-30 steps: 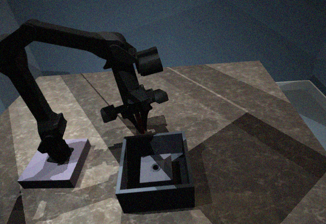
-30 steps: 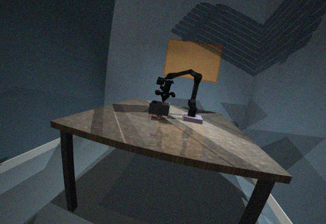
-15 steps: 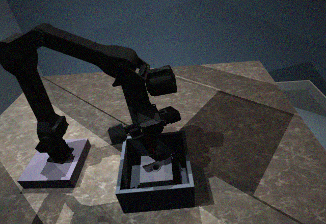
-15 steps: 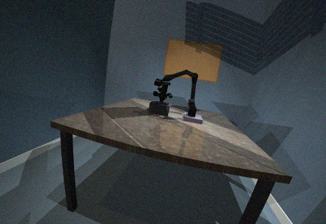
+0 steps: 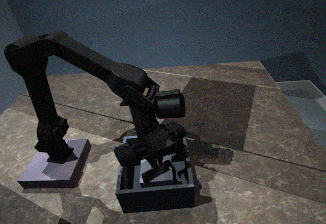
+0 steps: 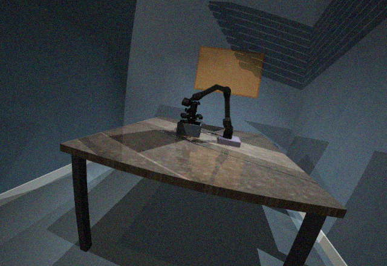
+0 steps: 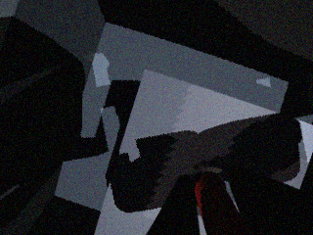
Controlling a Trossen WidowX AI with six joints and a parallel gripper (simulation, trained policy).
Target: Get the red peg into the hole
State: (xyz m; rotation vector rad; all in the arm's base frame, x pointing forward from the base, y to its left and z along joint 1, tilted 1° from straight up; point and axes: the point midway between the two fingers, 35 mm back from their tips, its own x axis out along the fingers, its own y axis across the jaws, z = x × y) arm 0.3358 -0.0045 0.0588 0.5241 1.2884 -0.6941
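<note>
The red peg lies 1 cm behind my gripper tip, 1 cm to the left of it and 1 cm above it. From my gripper tip the other things lie so: dark blue box: 1 cm behind, 1 cm to the left, 4 cm below; then plate: 1 cm behind, 1 cm to the left, 2 cm below.
</note>
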